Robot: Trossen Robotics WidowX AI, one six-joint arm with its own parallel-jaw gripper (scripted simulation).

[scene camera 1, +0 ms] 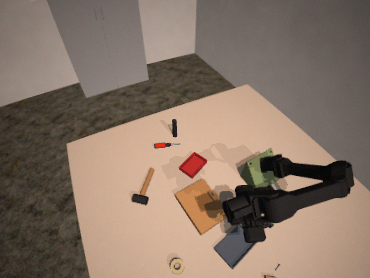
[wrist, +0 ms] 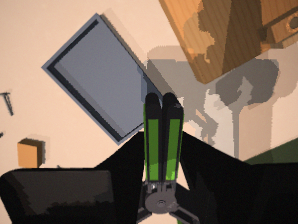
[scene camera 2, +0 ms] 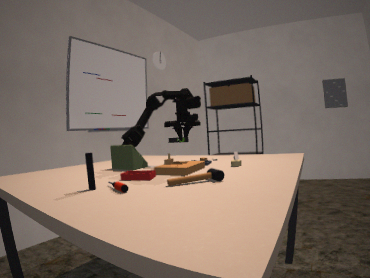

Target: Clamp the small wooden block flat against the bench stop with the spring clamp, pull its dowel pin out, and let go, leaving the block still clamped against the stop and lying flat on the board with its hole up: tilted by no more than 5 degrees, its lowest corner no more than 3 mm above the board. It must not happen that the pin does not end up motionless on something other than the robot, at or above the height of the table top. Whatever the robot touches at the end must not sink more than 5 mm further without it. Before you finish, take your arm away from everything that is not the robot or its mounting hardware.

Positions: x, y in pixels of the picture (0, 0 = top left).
Labels:
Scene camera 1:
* blue-grey tray: 233, 247
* wooden board: 204, 213

